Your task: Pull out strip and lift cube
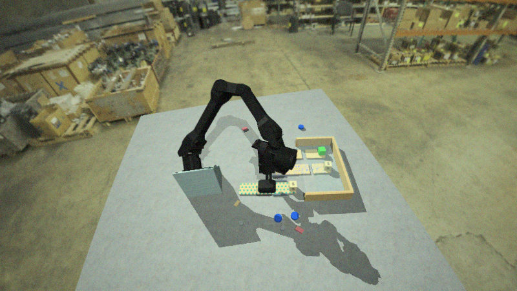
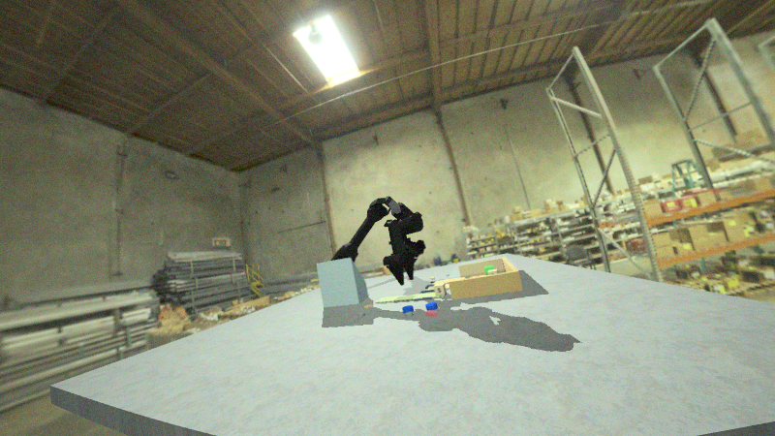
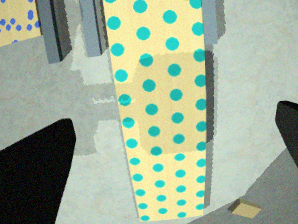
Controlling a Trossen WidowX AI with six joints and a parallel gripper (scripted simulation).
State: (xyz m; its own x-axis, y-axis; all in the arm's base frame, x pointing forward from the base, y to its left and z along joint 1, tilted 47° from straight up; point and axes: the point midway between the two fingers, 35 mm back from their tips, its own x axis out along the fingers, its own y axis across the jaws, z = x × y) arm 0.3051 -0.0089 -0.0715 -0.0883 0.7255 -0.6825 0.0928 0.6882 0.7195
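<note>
Now: gripper tip 6 cm above the dotted strip. Round my gripper tip: tan block 13 cm behind, 5 cm to the right, 6 cm below.
</note>
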